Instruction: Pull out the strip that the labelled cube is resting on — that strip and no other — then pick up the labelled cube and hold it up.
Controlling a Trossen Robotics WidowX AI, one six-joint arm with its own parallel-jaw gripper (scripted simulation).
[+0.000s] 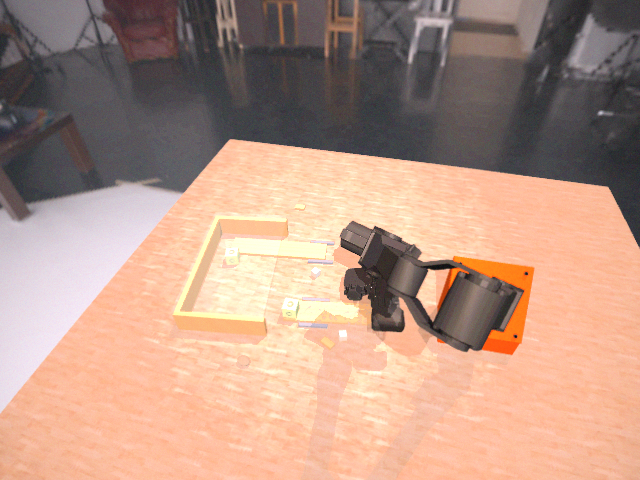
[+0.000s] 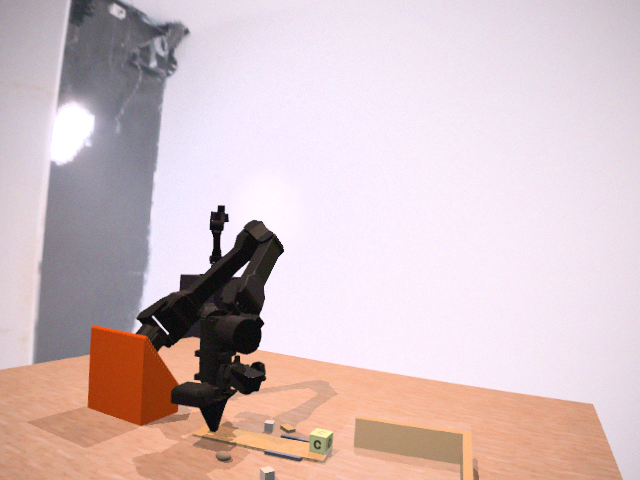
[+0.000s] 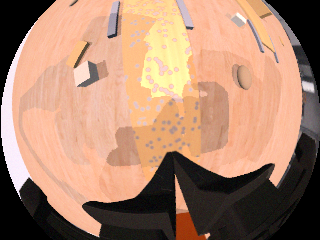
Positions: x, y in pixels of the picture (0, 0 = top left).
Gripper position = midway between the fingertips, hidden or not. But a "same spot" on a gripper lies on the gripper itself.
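Labels:
My gripper is visible in image 1, image 3 and image 2 (213, 431). On the gripper, (image 1: 375, 295) and (image 3: 211, 199) are the same spot.

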